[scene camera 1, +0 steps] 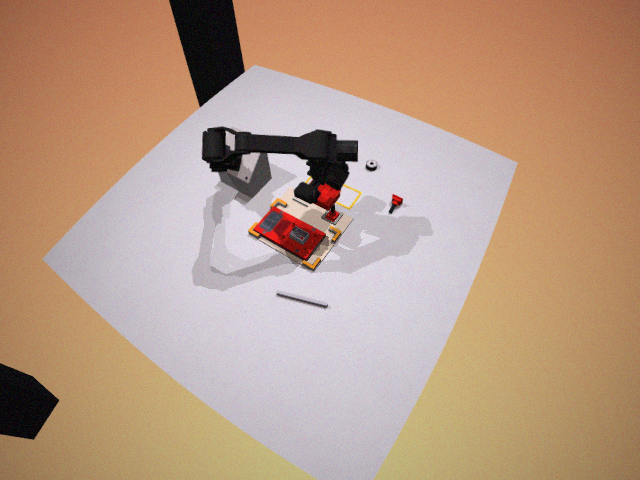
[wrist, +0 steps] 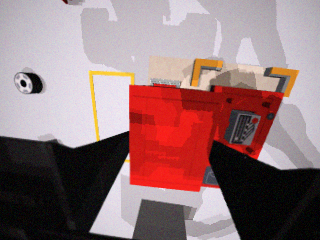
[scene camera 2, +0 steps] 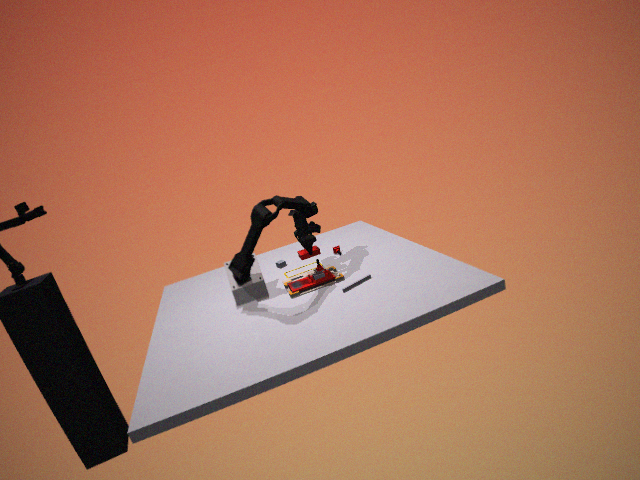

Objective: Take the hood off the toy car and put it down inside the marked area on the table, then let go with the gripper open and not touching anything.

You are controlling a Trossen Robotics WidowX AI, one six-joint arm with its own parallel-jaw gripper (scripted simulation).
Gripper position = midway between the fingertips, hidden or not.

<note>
The gripper [scene camera 1: 321,194] carries a hood [wrist: 171,130]. Further things: a toy car [scene camera 1: 275,227] and an engine part [wrist: 246,123].
The toy car also shows in the wrist view [wrist: 264,103]. The gripper is seen too in the wrist view [wrist: 169,139].
</note>
